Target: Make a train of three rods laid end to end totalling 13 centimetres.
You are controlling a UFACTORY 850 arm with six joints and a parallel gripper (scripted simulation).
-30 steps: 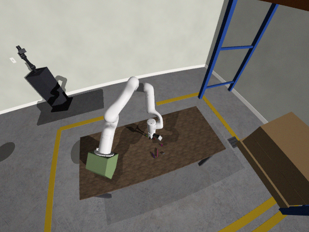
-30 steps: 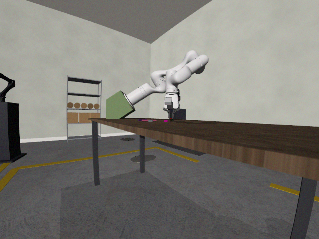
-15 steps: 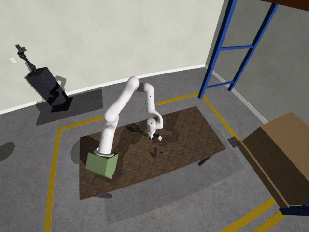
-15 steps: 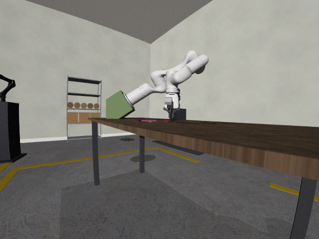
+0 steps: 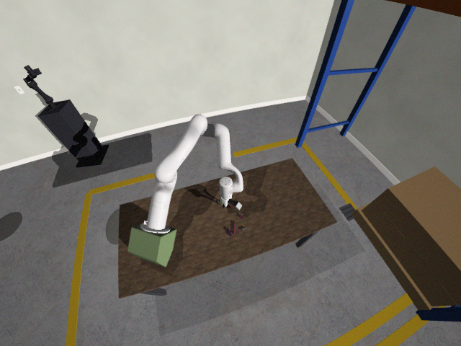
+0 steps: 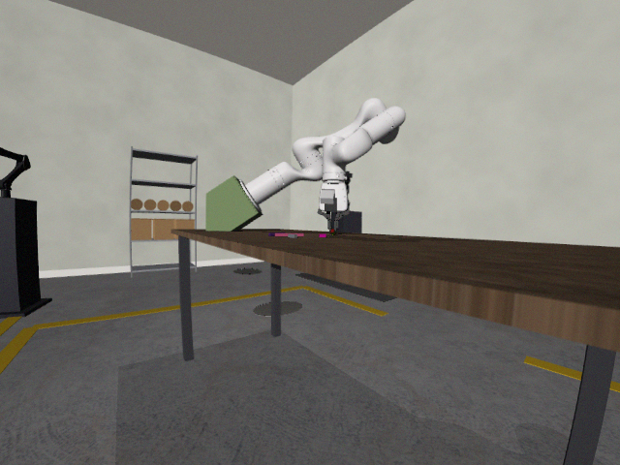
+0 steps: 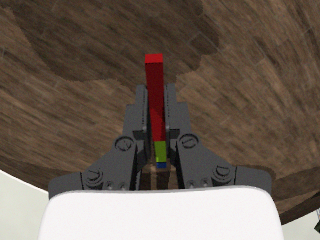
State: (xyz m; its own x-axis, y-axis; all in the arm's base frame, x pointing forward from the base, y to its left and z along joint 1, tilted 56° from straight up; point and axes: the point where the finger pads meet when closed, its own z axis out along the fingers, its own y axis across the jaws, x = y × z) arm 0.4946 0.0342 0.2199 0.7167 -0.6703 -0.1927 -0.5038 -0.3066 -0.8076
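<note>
Now: hand 5 cm past the lime rod, 4 cm to the right of it and 3 cm above it. From my hand the other things lie so: blue rod 8 cm behind, 5 cm to the left, 3 cm below; then magenta rod 10 cm to the right, 10 cm ahead, 3 cm below; then red rod 2 cm below.
</note>
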